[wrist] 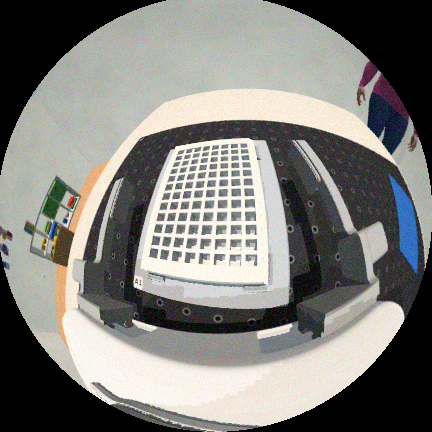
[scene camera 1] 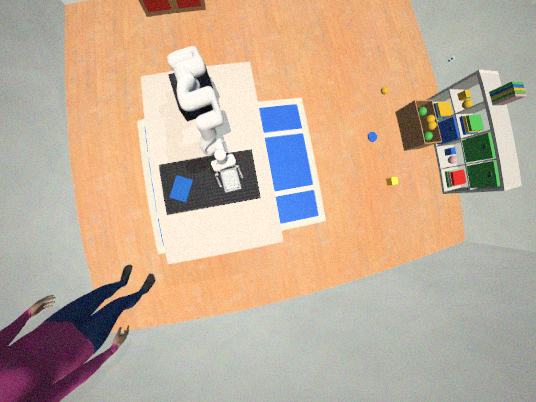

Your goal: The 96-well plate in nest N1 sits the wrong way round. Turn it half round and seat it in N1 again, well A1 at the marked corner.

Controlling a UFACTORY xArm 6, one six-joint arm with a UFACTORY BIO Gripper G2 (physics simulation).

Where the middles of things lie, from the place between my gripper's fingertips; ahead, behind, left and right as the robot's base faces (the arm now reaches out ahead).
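Counted from my hand, the white 96-well plate [wrist: 208, 224] is 1 cm below and 2 cm behind; the grey nest N1 [wrist: 225, 295] is 3 cm below and 2 cm behind.
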